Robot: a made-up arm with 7 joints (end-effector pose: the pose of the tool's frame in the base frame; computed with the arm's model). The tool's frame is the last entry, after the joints.
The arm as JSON. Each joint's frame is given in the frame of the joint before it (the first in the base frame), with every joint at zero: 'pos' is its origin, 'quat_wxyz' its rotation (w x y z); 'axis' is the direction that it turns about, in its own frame. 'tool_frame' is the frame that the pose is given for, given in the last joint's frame.
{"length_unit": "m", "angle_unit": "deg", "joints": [
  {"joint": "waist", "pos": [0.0, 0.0, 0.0], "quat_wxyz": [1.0, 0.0, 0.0, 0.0], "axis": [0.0, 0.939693, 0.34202]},
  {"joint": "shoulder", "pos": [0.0, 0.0, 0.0], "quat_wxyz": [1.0, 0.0, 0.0, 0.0], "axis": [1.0, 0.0, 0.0]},
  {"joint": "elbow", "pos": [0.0, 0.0, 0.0], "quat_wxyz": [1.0, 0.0, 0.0, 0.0], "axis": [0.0, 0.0, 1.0]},
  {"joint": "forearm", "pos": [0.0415, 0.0, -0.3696], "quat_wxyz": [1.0, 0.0, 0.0, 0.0], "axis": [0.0, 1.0, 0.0]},
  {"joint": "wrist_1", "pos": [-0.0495, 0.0, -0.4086], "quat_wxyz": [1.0, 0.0, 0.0, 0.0], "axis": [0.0, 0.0, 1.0]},
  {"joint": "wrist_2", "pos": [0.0, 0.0, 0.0], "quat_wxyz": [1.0, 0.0, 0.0, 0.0], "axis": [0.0, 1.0, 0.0]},
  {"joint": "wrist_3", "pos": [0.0, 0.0, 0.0], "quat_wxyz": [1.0, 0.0, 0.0, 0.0], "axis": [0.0, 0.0, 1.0]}
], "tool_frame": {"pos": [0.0, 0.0, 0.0], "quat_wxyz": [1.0, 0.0, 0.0, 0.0]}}
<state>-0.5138 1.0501 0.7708 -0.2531 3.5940 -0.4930 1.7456</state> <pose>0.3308 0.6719 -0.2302 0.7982 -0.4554 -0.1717</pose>
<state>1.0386 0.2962 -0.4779 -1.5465 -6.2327 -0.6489 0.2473</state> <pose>-0.1576 -0.0251 -0.6000 -0.3257 -1.0963 0.1520</pose>
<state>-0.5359 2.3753 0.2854 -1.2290 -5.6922 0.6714 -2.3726</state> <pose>0.1610 0.2484 0.6216 2.3243 1.3381 -1.0544</pose>
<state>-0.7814 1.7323 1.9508 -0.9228 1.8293 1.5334 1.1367</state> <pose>-0.2195 0.6453 0.2813 -2.2036 -1.5143 -0.0959</pose>
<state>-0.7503 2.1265 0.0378 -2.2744 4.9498 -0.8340 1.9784</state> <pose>0.2518 0.0281 0.3234 1.0029 -0.9566 -1.9616</pose>
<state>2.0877 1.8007 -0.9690 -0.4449 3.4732 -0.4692 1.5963</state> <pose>-0.2497 0.6829 0.2799 1.4001 -1.9532 1.1837</pose>
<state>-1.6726 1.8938 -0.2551 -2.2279 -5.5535 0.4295 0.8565</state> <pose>0.0644 0.0134 0.4210 0.1378 -2.5654 -0.9352</pose>
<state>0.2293 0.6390 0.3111 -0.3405 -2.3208 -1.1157 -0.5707</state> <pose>-0.0437 0.4954 -0.6039 -0.6159 -0.1892 -2.4820</pose>
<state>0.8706 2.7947 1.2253 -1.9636 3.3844 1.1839 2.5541</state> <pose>0.4495 -0.2044 0.1223 0.3156 1.1561 1.7075</pose>
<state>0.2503 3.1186 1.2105 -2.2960 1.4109 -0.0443 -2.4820</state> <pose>0.1932 -0.3384 0.1051 -0.7925 0.2824 0.9715</pose>
